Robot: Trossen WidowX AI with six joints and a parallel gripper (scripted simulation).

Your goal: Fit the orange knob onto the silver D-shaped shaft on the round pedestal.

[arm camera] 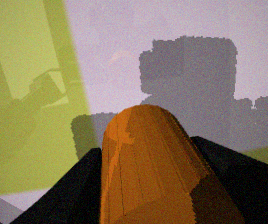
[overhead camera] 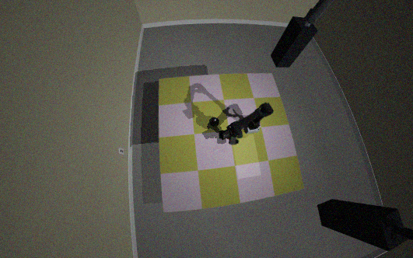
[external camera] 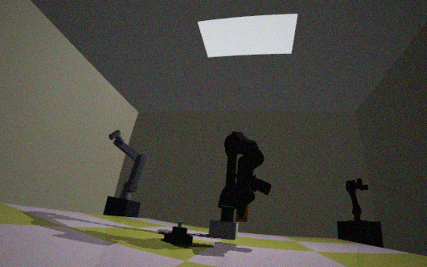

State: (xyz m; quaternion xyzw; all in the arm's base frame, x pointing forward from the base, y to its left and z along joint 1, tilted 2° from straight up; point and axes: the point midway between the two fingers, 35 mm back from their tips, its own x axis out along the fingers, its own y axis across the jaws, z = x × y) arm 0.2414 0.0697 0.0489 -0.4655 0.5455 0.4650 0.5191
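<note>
My gripper tip is now 3 cm below the orange knob. Round my gripper tip: round dark pedestal 8 cm ahead, 18 cm to the right, 6 cm below.
</note>
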